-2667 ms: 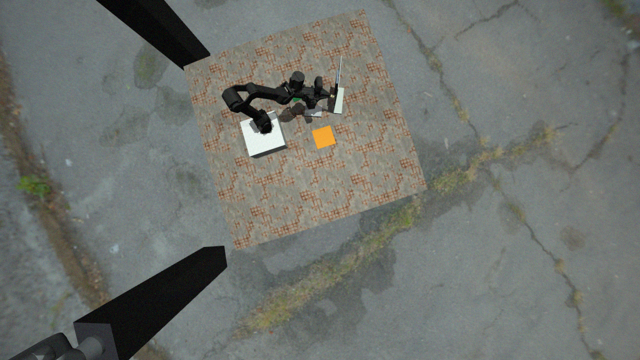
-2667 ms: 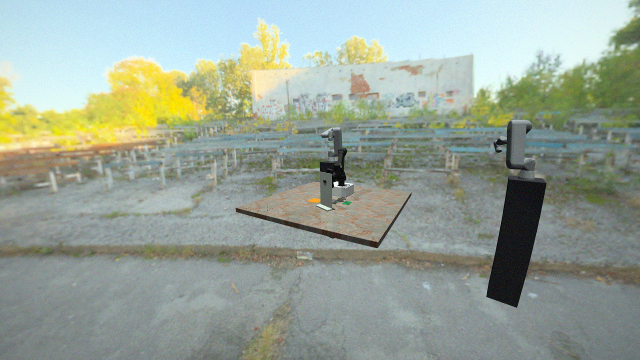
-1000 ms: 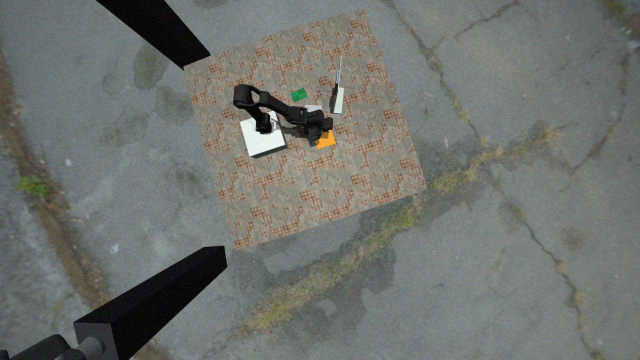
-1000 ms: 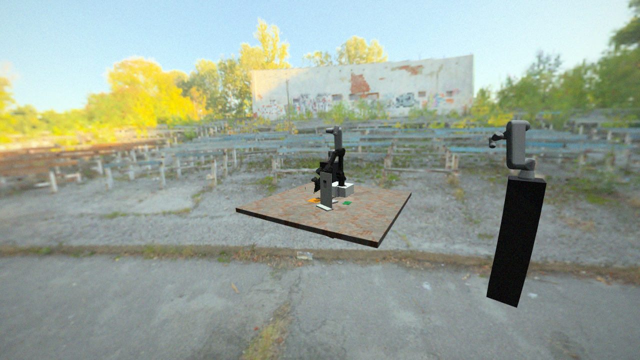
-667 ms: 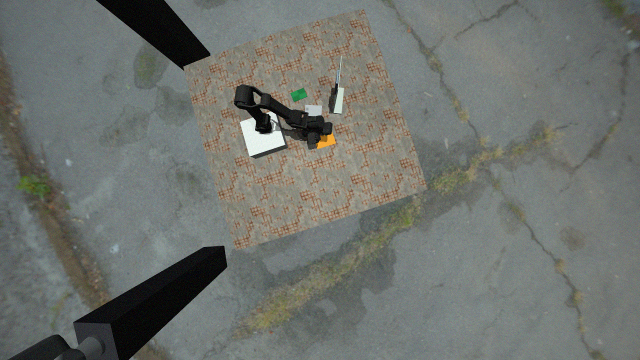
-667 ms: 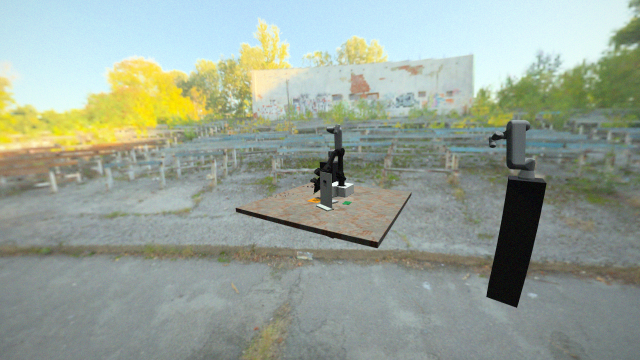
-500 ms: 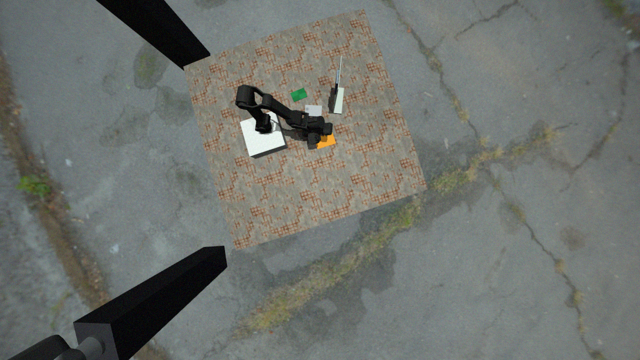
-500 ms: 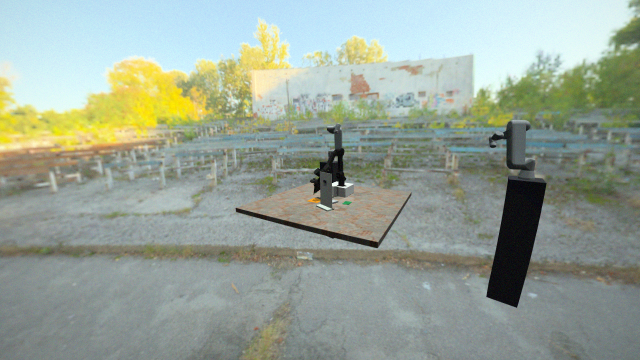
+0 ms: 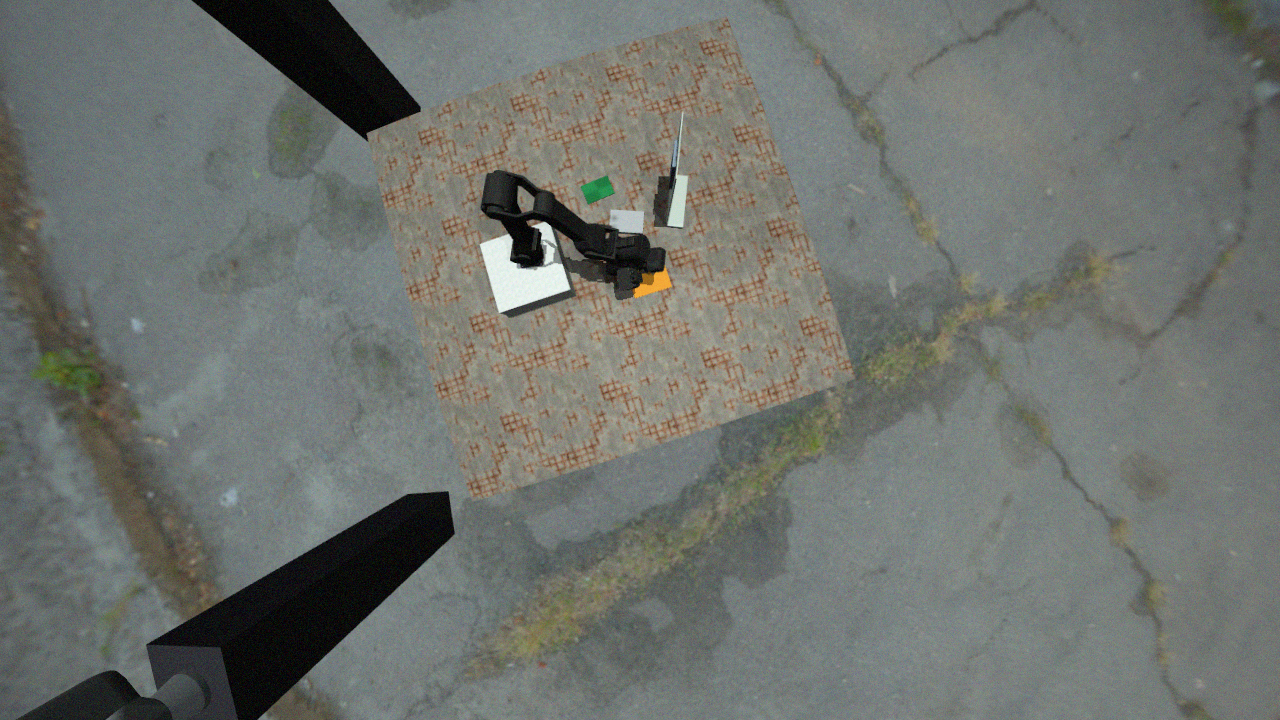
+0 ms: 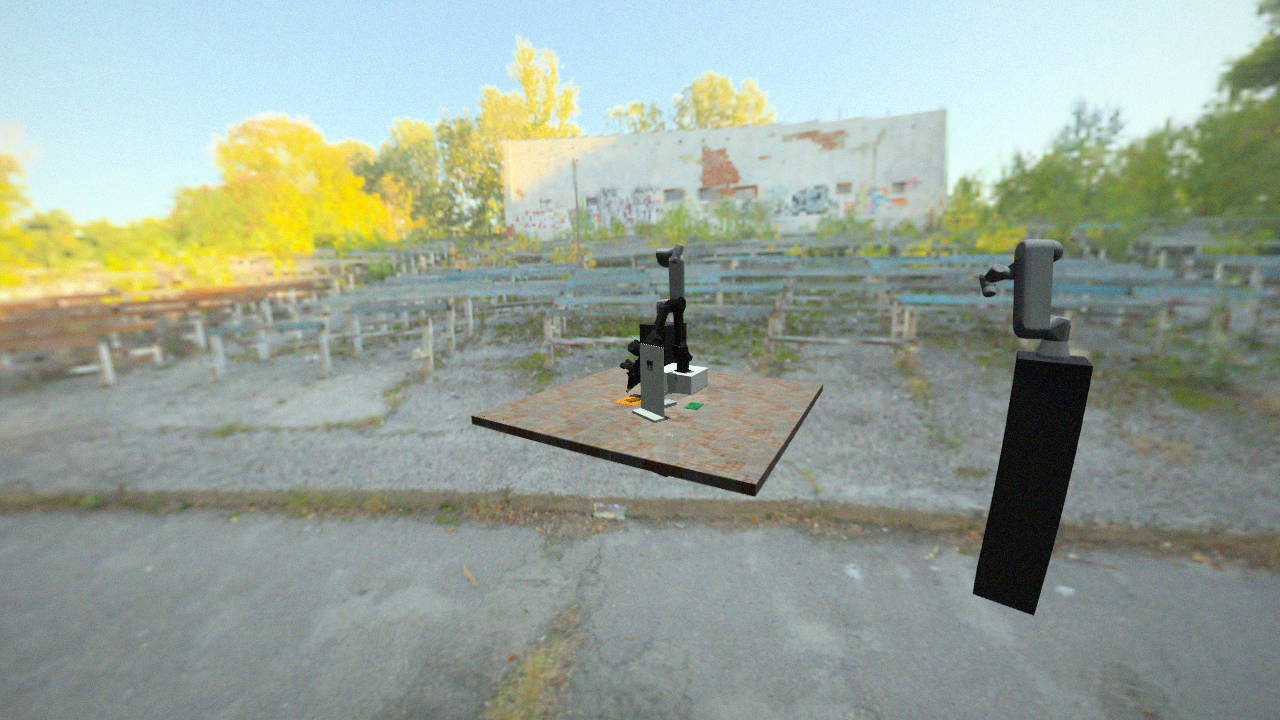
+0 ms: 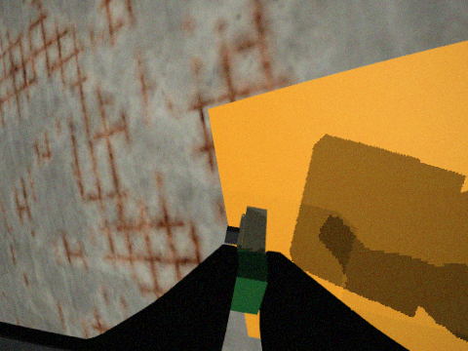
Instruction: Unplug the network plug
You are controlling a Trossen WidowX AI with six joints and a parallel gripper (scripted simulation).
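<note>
The orange marked square lies 10 mm behind my gripper tip and 60 mm below it. The rest, counted from my gripper tip: upright panel 90 mm ahead, 220 mm to the left, 80 mm above; green network plug right at my gripper tip; grey block 60 mm behind, 170 mm to the left, 50 mm below.
</note>
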